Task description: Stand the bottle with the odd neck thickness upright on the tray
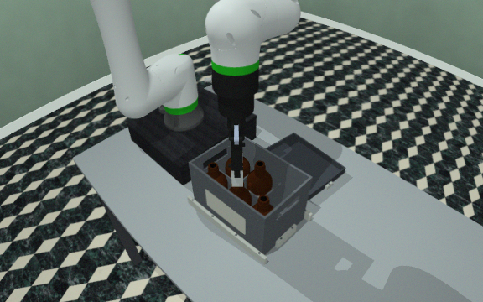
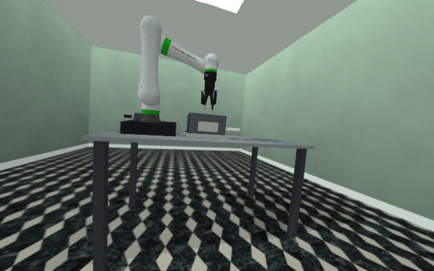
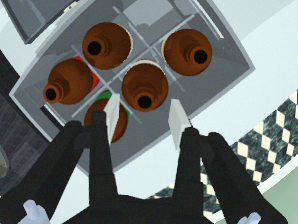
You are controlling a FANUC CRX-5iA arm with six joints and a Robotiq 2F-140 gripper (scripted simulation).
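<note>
The brown bottle is 130 mm below my hand. From my hand the other things lie so: glass bottle: 100 mm behind, 70 mm to the left, 130 mm below; crate: 10 mm behind, 40 mm to the left, 130 mm below; dark grey tray: 60 mm behind, 300 mm to the left, 200 mm below.
</note>
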